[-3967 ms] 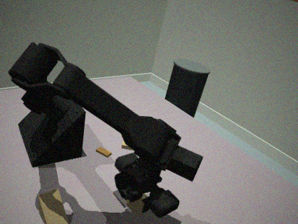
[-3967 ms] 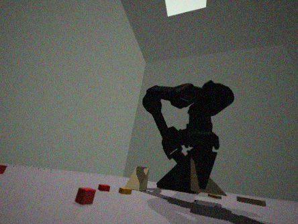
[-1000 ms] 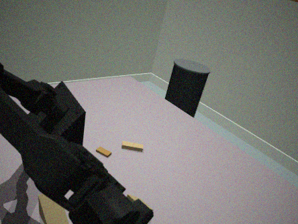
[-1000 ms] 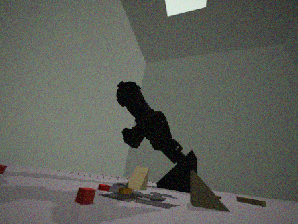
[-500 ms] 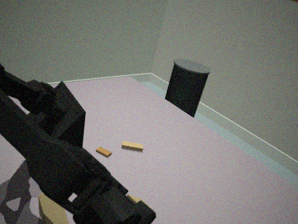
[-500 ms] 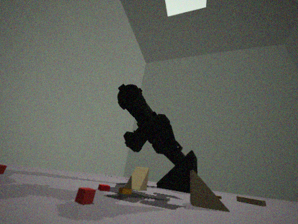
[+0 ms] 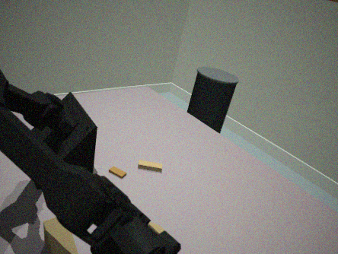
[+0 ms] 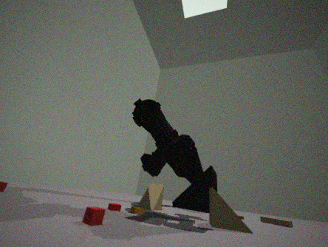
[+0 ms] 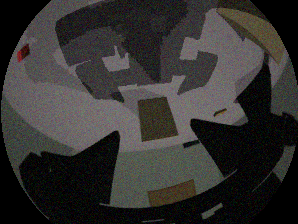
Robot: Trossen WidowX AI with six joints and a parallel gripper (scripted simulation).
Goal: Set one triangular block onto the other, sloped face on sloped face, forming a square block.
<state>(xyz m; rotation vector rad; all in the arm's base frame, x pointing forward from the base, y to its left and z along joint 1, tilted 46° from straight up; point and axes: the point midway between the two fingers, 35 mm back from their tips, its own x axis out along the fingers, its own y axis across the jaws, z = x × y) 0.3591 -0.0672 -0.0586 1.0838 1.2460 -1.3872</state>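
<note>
Now: the orange block 130 mm to the right of my gripper tip, 50 mm below it and 30 mm ahead of it. The rest, counted from my gripper tip: flat tan piece (230 mm behind, 200 mm to the left, 50 mm below).
</note>
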